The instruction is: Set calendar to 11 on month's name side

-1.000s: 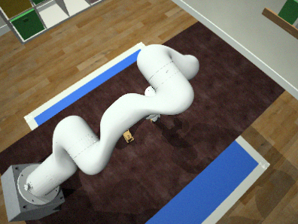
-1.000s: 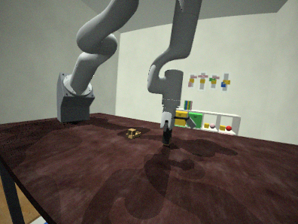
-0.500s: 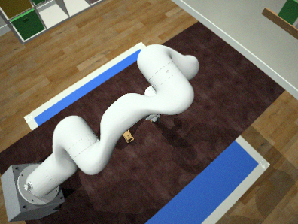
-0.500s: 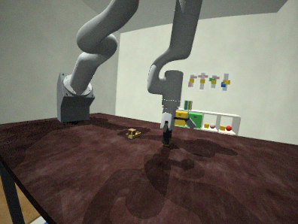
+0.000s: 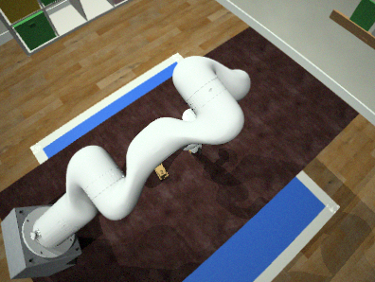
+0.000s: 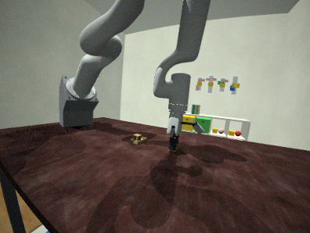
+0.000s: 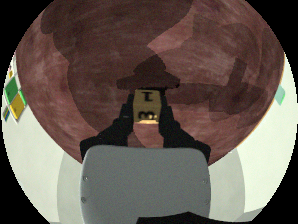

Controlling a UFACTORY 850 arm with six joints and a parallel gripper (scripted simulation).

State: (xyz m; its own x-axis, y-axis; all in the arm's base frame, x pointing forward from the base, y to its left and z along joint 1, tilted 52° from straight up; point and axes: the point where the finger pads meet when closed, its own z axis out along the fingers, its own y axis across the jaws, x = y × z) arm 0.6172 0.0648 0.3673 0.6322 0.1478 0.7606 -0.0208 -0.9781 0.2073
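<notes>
The cube is 1 cm below my hand. From my hand the other things lie so: wooden tray: 19 cm behind, 2 cm to the left, 2 cm below.
</notes>
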